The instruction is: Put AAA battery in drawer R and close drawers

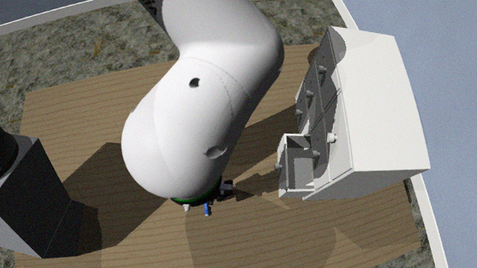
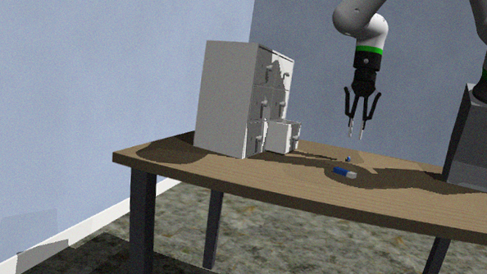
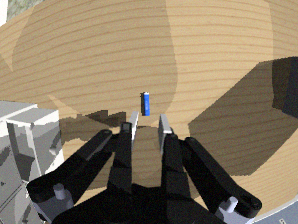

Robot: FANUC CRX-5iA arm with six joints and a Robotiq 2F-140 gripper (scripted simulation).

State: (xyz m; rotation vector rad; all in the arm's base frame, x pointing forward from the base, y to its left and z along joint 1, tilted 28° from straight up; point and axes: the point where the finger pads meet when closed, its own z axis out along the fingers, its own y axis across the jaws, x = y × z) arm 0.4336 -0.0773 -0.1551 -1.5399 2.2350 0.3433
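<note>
Now: hand 11 cm above the AAA battery and 1 cm to the left of it. Round my hand: drawer (28 cm ahead, 9 cm below).
</note>
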